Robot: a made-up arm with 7 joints. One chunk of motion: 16 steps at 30 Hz.
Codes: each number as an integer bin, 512 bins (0 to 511) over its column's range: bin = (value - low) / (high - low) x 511, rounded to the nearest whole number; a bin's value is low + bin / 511 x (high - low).
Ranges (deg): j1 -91.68..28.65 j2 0..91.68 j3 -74.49..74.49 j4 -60.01..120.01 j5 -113..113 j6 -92.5..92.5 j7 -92.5..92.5
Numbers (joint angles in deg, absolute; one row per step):
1: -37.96 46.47 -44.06 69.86 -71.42 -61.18 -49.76
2: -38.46 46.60 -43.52 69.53 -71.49 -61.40 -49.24
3: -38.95 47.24 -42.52 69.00 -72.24 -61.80 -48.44
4: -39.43 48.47 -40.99 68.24 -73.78 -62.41 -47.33
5: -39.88 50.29 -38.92 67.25 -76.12 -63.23 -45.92
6: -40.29 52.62 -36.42 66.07 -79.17 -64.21 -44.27
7: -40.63 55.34 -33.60 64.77 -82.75 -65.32 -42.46
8: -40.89 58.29 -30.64 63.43 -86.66 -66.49 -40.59
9: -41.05 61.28 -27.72 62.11 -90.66 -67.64 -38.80
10: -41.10 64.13 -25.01 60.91 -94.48 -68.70 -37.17
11: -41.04 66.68 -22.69 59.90 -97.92 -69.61 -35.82
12: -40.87 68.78 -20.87 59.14 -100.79 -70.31 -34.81
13: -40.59 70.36 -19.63 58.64 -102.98 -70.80 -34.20
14: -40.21 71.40 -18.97 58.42 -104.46 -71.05 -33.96
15: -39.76 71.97 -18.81 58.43 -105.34 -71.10 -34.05
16: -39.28 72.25 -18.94 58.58 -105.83 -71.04 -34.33
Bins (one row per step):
1: 228 259 104 369 94 87 118
2: 226 260 106 368 94 86 119
3: 224 263 110 366 92 85 122
4: 222 270 115 364 89 83 125
5: 220 280 122 361 83 81 129
6: 218 293 131 358 76 78 133
7: 217 308 140 354 68 75 138
8: 216 325 150 350 60 72 143
9: 215 342 160 347 51 69 148
10: 215 357 170 343 42 66 153
11: 215 372 178 340 34 63 157
12: 216 383 184 338 28 61 159
13: 217 392 188 337 23 60 161
14: 219 398 190 336 19 59 162
15: 220 401 191 336 17 59 161
16: 223 403 191 337 16 59 161

